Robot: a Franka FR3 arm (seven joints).
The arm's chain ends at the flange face. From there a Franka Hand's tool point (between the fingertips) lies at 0.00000 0.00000 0.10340 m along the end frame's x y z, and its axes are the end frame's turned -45 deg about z.
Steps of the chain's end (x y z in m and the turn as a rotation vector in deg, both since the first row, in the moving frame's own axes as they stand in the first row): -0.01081 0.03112 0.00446 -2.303 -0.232 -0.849; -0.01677 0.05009 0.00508 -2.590 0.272 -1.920; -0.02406 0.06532 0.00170 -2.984 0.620 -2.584; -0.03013 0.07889 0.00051 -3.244 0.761 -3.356; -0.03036 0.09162 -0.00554 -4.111 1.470 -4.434; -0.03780 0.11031 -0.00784 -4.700 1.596 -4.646
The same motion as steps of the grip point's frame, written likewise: -0.03286 0.01703 0.00438 -1.464 -1.793 -0.849; -0.05017 0.02726 0.00497 -2.024 -1.639 -1.920; -0.06611 0.03384 0.00155 -2.548 -1.672 -2.584; -0.08010 0.03968 0.00034 -2.832 -1.756 -3.356; -0.08934 0.05056 -0.00584 -3.946 -1.867 -4.434; -0.10836 0.05945 -0.00823 -4.452 -2.195 -4.646
